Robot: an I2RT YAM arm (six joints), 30 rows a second.
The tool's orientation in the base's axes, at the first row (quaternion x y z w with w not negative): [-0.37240, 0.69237, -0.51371, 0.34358]
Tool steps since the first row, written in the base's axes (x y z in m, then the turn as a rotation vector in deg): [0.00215, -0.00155, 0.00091, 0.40, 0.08, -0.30]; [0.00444, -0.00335, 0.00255, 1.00, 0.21, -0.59]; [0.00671, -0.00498, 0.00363, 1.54, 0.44, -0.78]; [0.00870, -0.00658, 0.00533, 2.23, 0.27, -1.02]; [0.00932, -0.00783, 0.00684, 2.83, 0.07, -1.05]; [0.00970, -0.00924, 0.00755, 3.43, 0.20, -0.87]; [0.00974, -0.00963, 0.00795, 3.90, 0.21, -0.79]
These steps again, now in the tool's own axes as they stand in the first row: [0.00022, -0.00153, 0.00234, -0.24, 0.24, 0.38]; [0.00051, -0.00384, 0.00473, -0.61, 0.45, 0.90]; [0.00072, -0.00557, 0.00717, -1.06, 0.59, 1.31]; [0.00099, -0.00785, 0.00921, -1.22, 0.68, 2.03]; [0.00163, -0.00966, 0.00995, -1.34, 0.57, 2.65]; [0.00260, -0.01068, 0.01075, -1.76, 0.32, 3.06]; [0.00289, -0.01115, 0.01087, -2.01, 0.17, 3.44]
